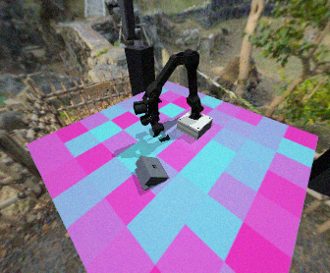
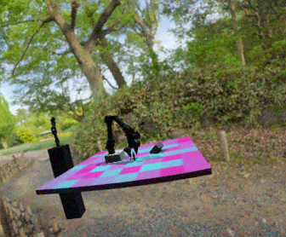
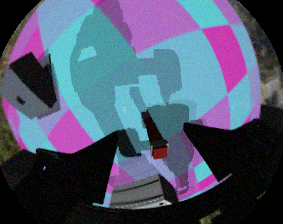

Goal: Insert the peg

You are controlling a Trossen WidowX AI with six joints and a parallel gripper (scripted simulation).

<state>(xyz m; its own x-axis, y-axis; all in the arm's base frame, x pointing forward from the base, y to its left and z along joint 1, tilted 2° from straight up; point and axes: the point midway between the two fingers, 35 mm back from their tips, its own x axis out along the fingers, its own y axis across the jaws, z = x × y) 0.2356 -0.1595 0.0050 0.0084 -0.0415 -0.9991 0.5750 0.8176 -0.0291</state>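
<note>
The red peg is 2 cm above my gripper tip. Round my gripper tip: dark grey sloped panel: 23 cm ahead, 15 cm to the left, 1 cm below.
</note>
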